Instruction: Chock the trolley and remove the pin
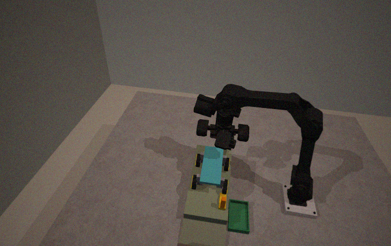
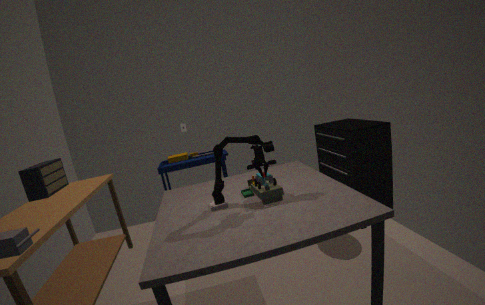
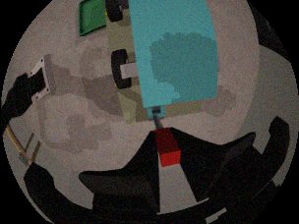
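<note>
Now: gripper tip 21 cm to the right of the green tray, 17 cm above it and 9 cm past it. Round my gripper tip: yellow chock (20 cm to the left, 8 cm below, 2 cm behind); then red-headed stop pin (right at my gripper tip); then trolley (10 cm to the left, 5 cm below, 2 cm ahead).
</note>
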